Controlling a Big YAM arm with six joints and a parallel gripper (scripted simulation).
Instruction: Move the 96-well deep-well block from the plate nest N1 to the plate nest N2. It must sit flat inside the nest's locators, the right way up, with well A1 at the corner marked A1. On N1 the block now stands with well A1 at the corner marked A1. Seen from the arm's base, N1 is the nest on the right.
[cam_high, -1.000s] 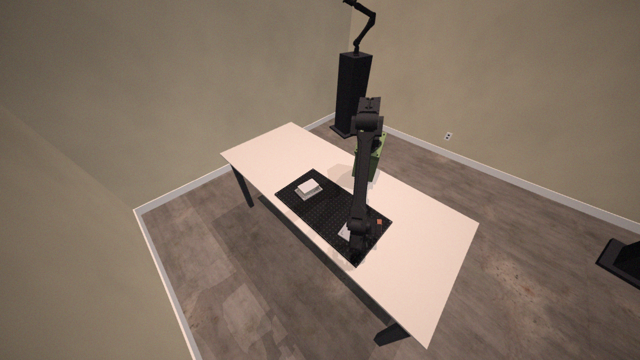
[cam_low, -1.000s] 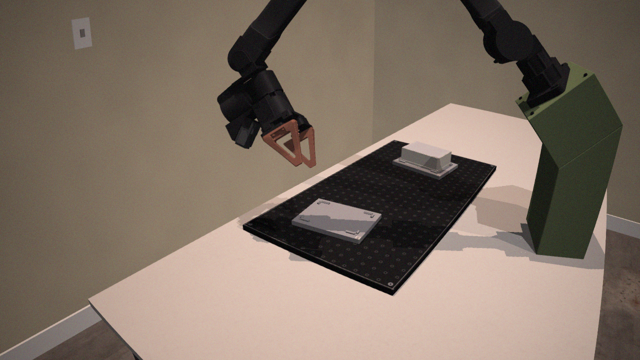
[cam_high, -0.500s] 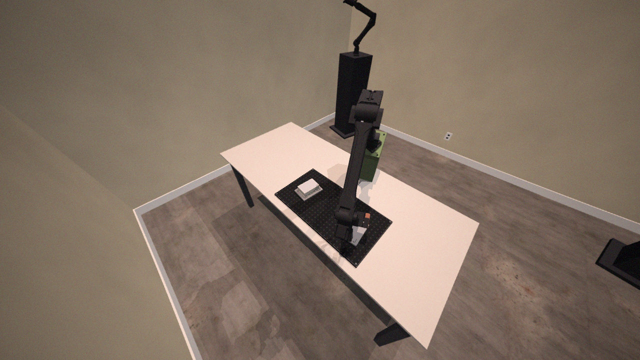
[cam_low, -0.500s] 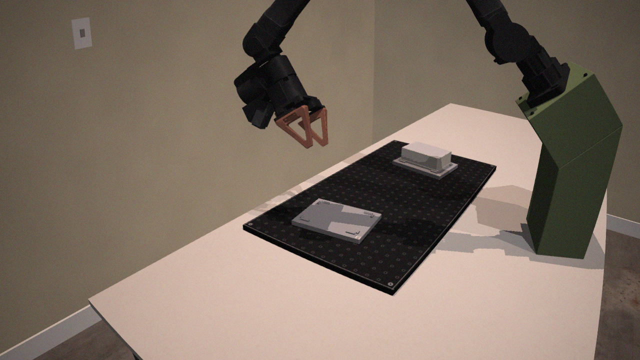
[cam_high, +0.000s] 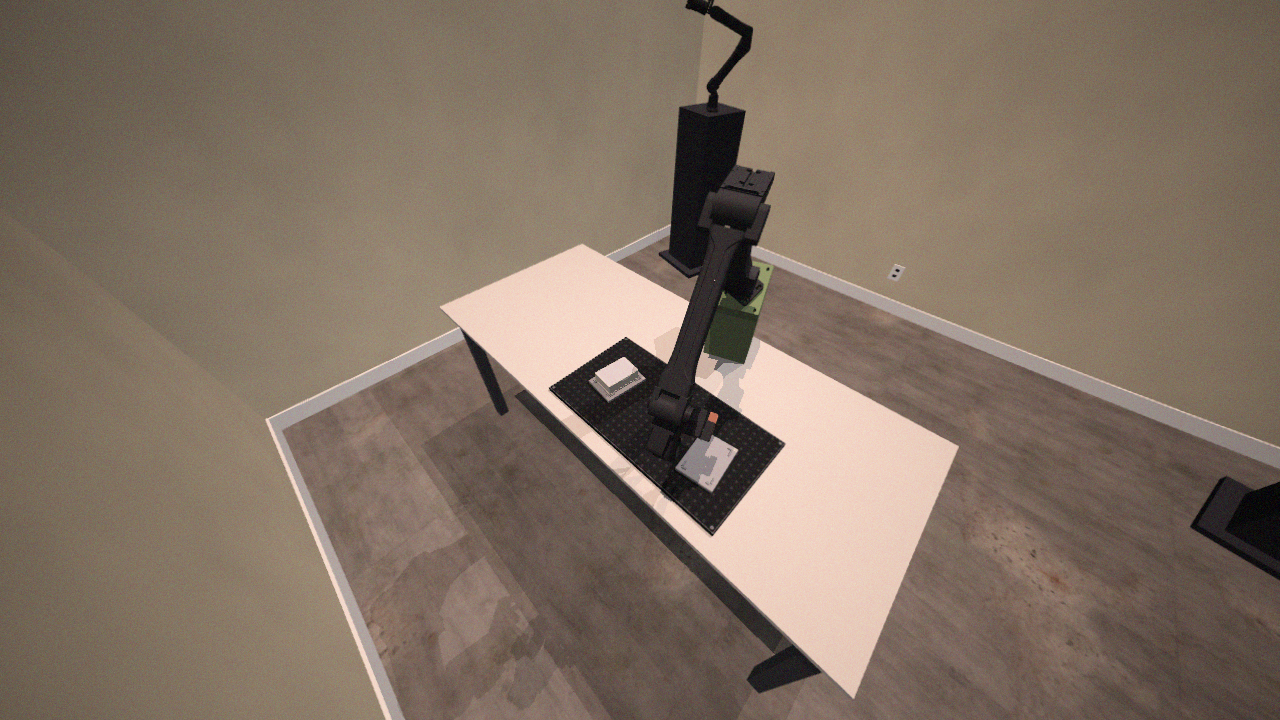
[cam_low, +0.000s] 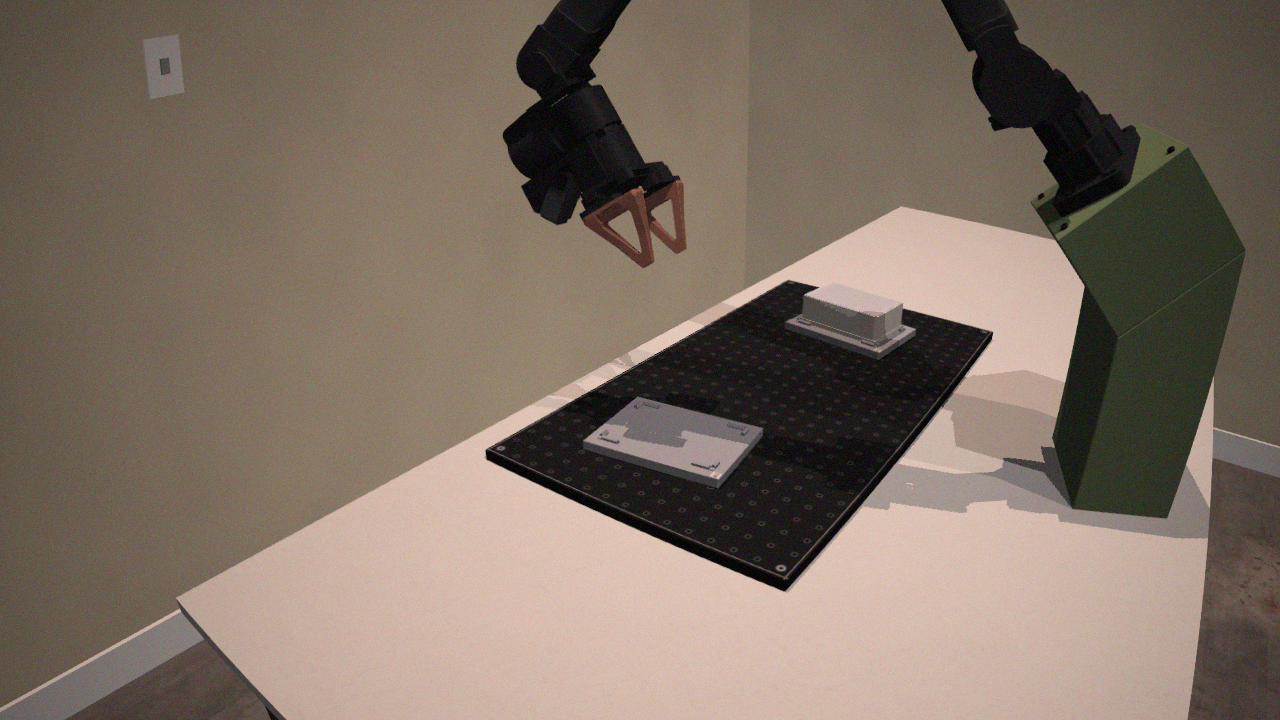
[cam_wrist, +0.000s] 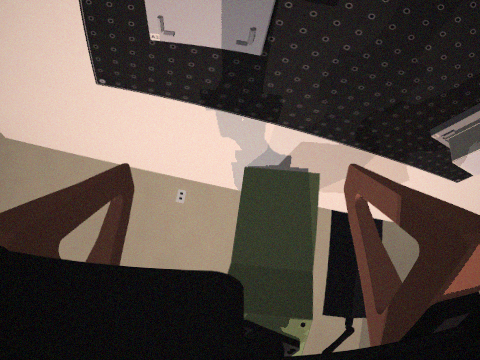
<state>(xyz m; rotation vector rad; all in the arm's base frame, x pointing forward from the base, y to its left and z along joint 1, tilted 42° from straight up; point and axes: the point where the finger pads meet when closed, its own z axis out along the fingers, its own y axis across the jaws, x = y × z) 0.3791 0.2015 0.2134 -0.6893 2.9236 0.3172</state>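
Now: hand 380 mm to the left of the 96-well deep-well block, 170 mm above it and 10 mm short of it. Round my hand: plate nest N2: 190 mm below, 60 mm behind, 30 mm to the left; plate nest N1: 380 mm to the right, 190 mm below, 10 mm ahead.
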